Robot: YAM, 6 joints.
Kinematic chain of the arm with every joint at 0, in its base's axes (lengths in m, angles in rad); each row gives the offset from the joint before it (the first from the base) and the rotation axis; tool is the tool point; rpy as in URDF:
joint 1: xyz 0 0 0.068 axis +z
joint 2: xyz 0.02 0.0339 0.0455 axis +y
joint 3: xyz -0.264 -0.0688 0 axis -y
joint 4: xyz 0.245 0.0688 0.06 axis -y
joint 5: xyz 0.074 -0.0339 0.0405 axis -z
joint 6: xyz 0.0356 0 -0.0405 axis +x
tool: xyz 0 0 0 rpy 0 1.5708 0
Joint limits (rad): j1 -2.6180..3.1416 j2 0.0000..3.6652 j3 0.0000..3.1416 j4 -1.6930..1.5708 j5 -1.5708..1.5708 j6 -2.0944..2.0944
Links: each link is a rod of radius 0.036 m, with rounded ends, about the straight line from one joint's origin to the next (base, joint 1, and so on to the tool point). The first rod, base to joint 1, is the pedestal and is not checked.
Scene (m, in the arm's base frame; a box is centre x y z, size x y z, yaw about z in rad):
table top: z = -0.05
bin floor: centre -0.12 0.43 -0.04 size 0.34 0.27 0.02 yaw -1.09
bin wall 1: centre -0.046 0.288 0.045 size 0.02 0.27 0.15 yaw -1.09
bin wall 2: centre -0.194 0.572 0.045 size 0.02 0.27 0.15 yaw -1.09
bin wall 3: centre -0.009 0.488 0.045 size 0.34 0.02 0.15 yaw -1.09
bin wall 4: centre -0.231 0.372 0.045 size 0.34 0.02 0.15 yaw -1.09
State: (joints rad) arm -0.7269 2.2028 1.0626 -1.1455 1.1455 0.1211
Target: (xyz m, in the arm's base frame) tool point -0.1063 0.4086 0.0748
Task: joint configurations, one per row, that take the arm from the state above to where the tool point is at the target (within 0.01 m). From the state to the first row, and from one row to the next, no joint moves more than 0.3 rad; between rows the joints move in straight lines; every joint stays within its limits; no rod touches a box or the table.
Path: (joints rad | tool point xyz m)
1: -0.4352 2.1834 1.1349 -1.1170 1.1340 0.1211 | 0.2549 -0.1541 0.0733
2: -0.1436 2.1640 1.2071 -1.0885 1.1224 0.1211 | 0.3090 -0.0771 0.0871
3: 0.1481 2.1446 1.2794 -1.0600 1.1109 0.1211 | 0.3377 0.0181 0.1034
4: 0.4398 2.1252 1.3517 -1.0315 1.0993 0.1211 | 0.3350 0.1226 0.1220
5: 0.7315 2.1058 1.4239 -1.0030 1.0878 0.1211 | 0.2981 0.2252 0.1428
6: 1.0231 2.0864 1.4962 -0.9745 1.0763 0.1211 | 0.2286 0.3146 0.1658
7: 1.3148 2.0670 1.5685 -0.9460 1.0647 0.1211 | 0.1317 0.3801 0.1907
8: 1.6065 2.0476 1.6408 -0.9175 1.0532 0.1211 | 0.0162 0.4131 0.2174
9: 1.8982 2.0282 1.7130 -0.8890 1.0416 0.1211 | -0.1063 0.4086 0.2456
10: 1.8976 2.2017 1.6551 -0.8716 1.0292 0.1211 | -0.1092 0.4173 0.1593
11: 1.8971 2.3752 1.5971 -0.8541 1.0167 0.1211 | -0.1063 0.4086 0.0748

